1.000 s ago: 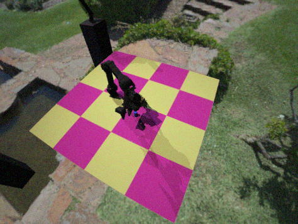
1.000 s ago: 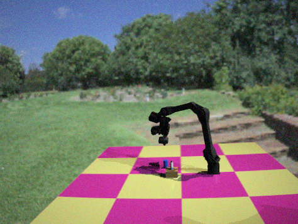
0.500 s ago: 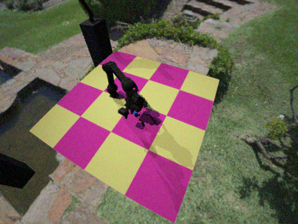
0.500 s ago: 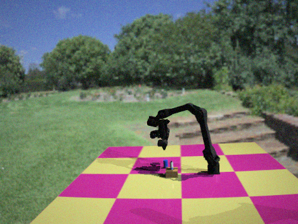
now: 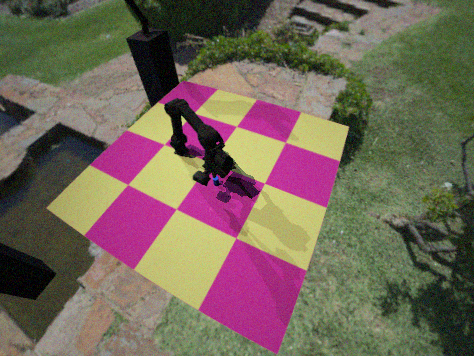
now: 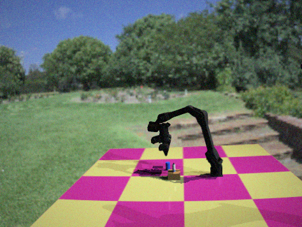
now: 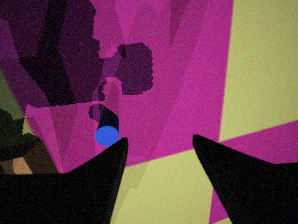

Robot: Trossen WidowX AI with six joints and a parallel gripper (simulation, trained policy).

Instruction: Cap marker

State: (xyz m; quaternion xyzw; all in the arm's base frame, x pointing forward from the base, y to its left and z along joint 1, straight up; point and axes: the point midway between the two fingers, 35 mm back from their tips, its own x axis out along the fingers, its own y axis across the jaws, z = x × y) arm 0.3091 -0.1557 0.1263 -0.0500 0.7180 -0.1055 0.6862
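My gripper tip is 70 mm above the blue cap, 50 mm to the right of it and 10 mm past it. From my gripper tip the other things lie so: holder block (190 mm to the left, 70 mm below, 50 mm behind).
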